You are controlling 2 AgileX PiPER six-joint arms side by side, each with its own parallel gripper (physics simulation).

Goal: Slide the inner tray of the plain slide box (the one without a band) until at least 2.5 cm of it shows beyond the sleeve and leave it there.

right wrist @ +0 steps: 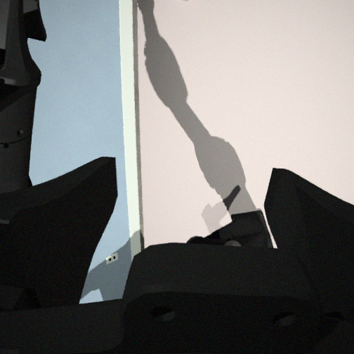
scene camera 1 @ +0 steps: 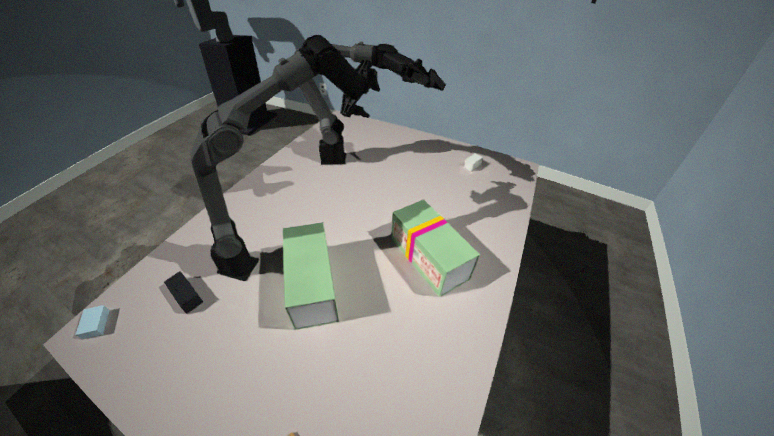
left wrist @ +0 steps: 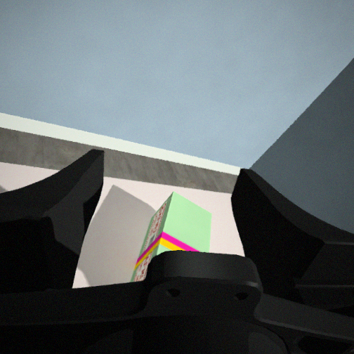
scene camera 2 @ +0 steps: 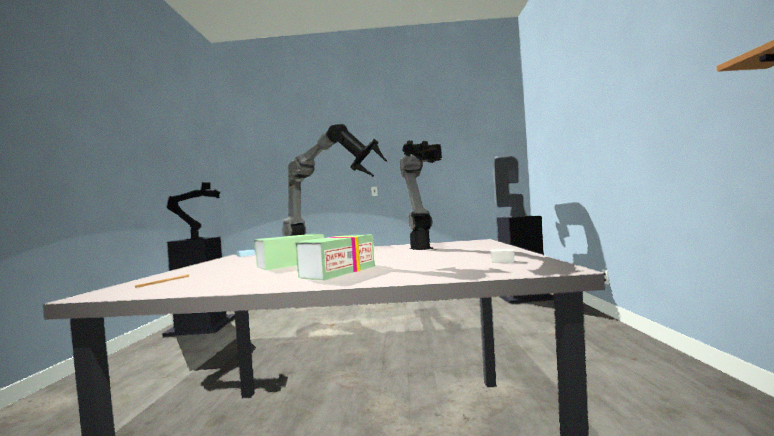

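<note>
The plain green slide box (scene camera 1: 306, 265) (scene camera 2: 282, 252) lies on the table, its long side running front to back in scene camera 1. Its inner tray (scene camera 1: 314, 314) (scene camera 2: 260, 254) shows as a pale end face about level with the sleeve's near end; the far end is hidden. The banded green slide box (scene camera 1: 446, 246) (scene camera 2: 316, 261) (left wrist: 189, 220) lies beside it, apart, with a yellow and magenta band. My left gripper (scene camera 1: 439, 85) (left wrist: 171, 175) is open, high above the table. My right gripper (scene camera 1: 372, 101) (scene camera 2: 379, 167) (right wrist: 192, 181) is open and raised, away from both boxes.
On the table (scene camera 1: 389, 373) (scene camera 2: 422, 287) are a black block (scene camera 1: 184, 292), a light blue block (scene camera 1: 93, 322) (scene camera 2: 245, 252) and a white block (scene camera 1: 473, 161) (scene camera 2: 502, 256). A thin orange stick (scene camera 2: 162, 280) lies near the table's left side in scene camera 2.
</note>
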